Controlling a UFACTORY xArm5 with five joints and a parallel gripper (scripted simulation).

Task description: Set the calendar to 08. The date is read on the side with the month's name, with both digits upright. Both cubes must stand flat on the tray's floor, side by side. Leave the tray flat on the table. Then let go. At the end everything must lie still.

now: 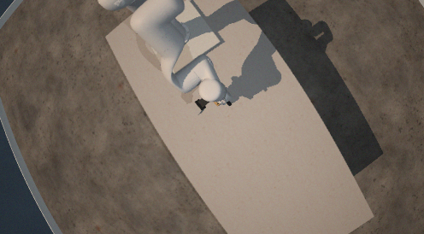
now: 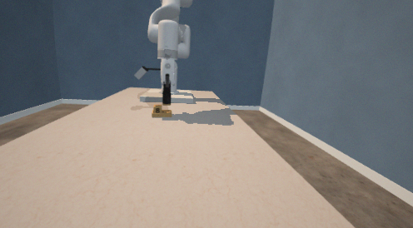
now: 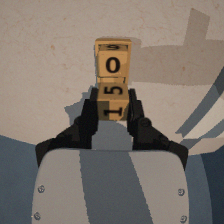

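Right now the wooden calendar tray is 7 cm below my hand and 2 cm to the right of it.
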